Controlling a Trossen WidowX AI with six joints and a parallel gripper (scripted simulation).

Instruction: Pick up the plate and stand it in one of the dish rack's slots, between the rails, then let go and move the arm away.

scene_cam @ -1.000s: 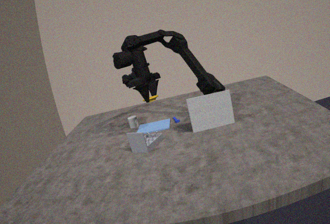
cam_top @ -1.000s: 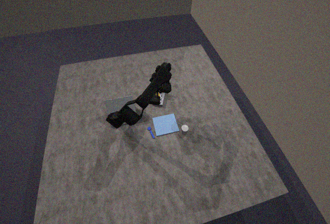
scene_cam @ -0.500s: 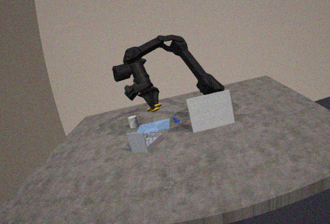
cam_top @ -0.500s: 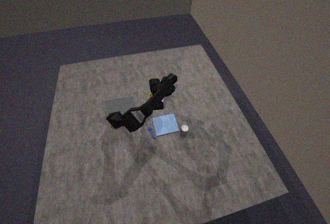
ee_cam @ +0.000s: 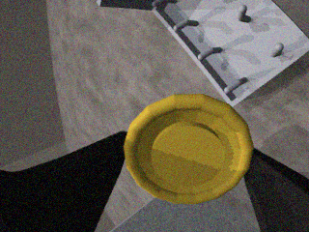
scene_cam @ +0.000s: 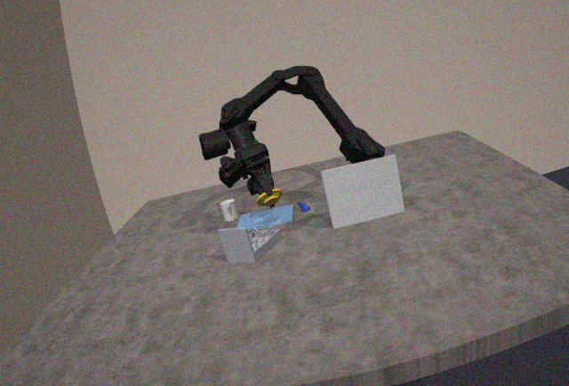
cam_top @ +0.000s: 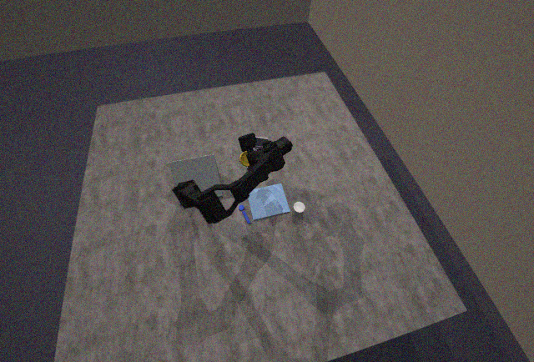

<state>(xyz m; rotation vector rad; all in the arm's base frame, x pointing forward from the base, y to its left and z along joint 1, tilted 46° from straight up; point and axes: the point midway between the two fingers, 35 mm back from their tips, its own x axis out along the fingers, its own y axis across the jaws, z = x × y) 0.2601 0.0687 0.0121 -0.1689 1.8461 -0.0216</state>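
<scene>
Now: gripper tip 70 mm above the grey dish rack, 60 mm short of it and 50 mm to the right of it. Round my gripper tip: yellow plate: 10 mm above; then light blue mat: 160 mm to the right, 90 mm below, 50 mm ahead; then blue spoon: 190 mm to the right, 90 mm below, 60 mm behind.
</scene>
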